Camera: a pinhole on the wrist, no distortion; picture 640 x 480 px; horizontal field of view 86.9 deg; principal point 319.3 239.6 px. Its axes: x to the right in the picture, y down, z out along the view. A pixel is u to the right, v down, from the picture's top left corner.
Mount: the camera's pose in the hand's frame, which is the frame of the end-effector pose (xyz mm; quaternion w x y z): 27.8 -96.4 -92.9 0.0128 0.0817 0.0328 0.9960
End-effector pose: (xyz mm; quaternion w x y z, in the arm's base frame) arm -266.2 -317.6 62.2 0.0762 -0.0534 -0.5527 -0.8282
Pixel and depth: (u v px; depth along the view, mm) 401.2 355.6 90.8
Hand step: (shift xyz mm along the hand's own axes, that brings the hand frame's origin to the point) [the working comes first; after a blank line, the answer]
In the camera's frame: 22.0 31.2 90.8

20.3 -121.1 2.2
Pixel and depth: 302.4 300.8 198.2
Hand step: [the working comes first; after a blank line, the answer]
In the camera's frame: -9.9 35.9 198.2

69.3 -120.0 103.0
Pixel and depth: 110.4 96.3 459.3
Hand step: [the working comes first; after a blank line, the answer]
In the camera's frame: -284.0 -194.8 459.3

387.0 118.2 300.1
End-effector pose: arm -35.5 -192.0 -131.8 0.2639 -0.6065 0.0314 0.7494
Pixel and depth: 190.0 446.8 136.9
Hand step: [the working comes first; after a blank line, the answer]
In the camera's frame: -52.4 84.0 136.9

100.2 -173.1 39.1
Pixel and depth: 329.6 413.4 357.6
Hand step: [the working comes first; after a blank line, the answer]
In the camera's frame: 10.9 184.0 357.6

71.8 -257.0 273.3
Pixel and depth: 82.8 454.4 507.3
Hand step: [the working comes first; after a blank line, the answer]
In the camera's frame: -355.2 322.6 507.3

454.6 -397.1 370.8
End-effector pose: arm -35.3 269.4 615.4 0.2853 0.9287 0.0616 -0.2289
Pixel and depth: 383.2 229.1 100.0
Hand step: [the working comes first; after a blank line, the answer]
In the camera's frame: 18.9 -3.1 100.0

25.6 -86.4 8.4
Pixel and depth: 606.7 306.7 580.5
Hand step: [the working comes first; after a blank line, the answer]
In the camera's frame: 493.9 115.3 580.5

-366.7 -159.5 566.3
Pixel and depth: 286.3 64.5 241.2
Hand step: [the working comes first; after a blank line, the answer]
In the camera's frame: -23.6 -125.0 241.2

93.0 42.8 132.3
